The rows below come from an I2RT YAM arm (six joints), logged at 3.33 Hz.
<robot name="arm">
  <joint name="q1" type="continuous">
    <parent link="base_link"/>
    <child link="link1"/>
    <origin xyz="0 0 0.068" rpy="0 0 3.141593"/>
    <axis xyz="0 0 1"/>
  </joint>
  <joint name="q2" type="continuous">
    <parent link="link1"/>
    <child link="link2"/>
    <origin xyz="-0.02 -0.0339 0.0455" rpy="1.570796 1.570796 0"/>
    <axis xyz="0 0 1"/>
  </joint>
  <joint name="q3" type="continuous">
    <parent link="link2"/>
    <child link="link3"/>
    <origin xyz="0 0.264 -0.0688" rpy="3.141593 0 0"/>
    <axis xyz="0 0 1"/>
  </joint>
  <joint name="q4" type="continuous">
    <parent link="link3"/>
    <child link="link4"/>
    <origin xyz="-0.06 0.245 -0.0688" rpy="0 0 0"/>
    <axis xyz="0 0 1"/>
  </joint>
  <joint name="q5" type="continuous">
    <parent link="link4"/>
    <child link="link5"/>
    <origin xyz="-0.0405 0.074 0.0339" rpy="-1.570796 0 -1.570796"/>
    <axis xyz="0 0 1"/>
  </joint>
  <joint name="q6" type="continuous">
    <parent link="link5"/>
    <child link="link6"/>
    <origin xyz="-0.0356 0 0.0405" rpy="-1.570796 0 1.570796"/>
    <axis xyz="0 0 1"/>
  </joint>
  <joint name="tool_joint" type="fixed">
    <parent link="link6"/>
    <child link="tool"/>
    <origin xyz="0 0 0" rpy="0 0 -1.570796"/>
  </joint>
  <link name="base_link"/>
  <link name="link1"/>
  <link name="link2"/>
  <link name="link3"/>
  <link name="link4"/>
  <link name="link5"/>
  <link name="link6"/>
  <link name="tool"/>
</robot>
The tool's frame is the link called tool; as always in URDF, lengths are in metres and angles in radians. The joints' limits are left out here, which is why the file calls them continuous.
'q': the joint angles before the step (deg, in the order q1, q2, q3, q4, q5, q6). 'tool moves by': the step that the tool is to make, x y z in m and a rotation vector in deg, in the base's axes. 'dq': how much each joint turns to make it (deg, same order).
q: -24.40, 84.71, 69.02, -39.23, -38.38, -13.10
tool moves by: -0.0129, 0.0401, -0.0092, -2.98, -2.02, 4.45
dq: 6.67, -6.39, -8.12, 5.09, 2.97, 0.69
